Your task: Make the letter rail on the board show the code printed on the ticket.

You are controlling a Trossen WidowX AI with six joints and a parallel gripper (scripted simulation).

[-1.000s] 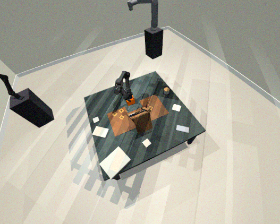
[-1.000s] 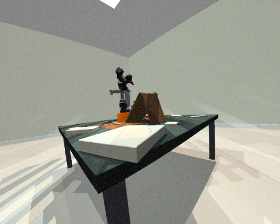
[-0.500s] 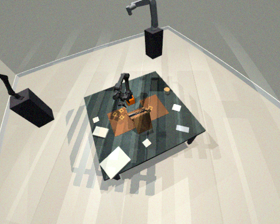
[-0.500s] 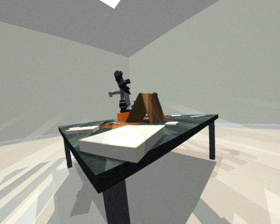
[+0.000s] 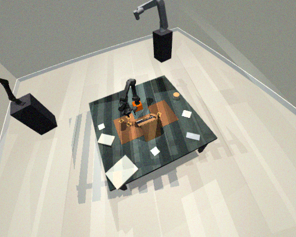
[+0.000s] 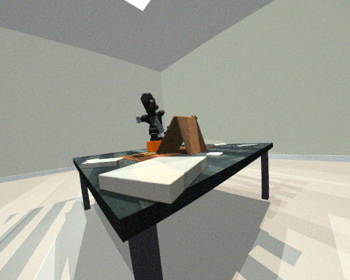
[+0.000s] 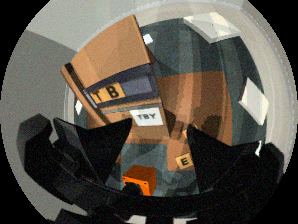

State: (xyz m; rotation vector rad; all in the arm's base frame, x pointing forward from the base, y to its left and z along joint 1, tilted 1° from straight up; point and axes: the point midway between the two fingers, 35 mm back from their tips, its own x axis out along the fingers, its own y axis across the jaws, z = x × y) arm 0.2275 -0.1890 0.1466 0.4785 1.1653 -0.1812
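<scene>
The white ticket lies 2 cm ahead of my gripper tip, 6 cm to the left of it and 12 cm below it. Round my gripper tip: yellow letter tile 3 cm ahead, 34 cm to the left, 21 cm below; flat white slab 4 cm behind, 39 cm to the right, 20 cm below; mat 4 cm behind, 15 cm to the left, 21 cm below.
</scene>
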